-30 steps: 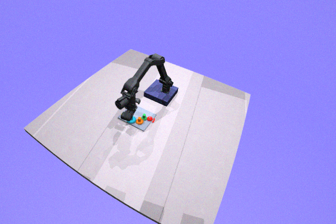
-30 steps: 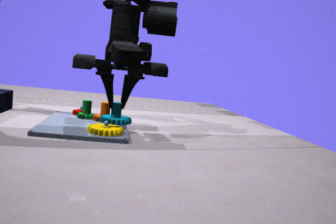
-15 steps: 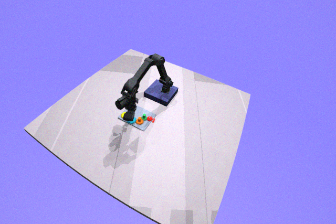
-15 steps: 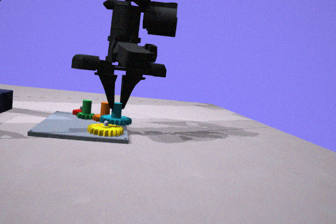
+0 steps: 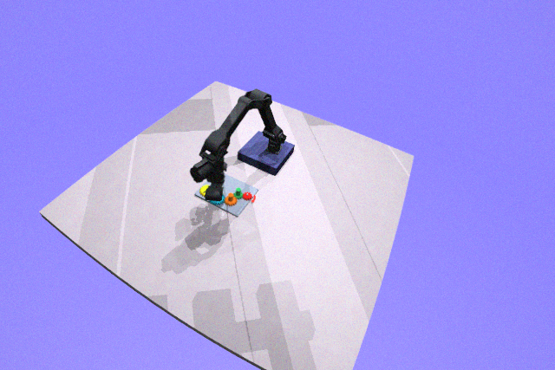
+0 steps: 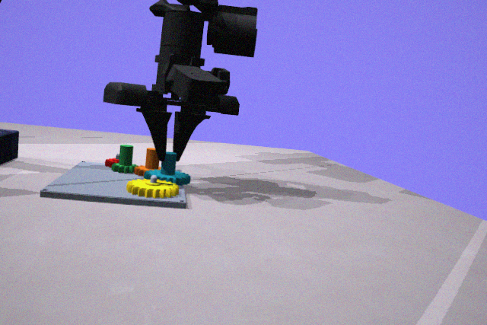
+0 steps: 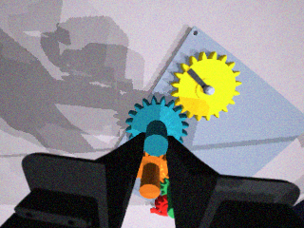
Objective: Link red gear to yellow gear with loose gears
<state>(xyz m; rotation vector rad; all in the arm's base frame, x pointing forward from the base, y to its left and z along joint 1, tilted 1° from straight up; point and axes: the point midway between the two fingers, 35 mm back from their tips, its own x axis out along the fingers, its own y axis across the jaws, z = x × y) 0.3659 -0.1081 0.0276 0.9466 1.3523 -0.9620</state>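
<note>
Right now my gripper tip is 10 mm above the teal gear. The rest, counted from my gripper tip: green gear: 70 mm to the left, 60 mm behind, 20 mm below; then orange gear: 50 mm to the left, 20 mm below, 20 mm behind; then red gear: 100 mm to the left, 70 mm behind, 20 mm below.
</note>
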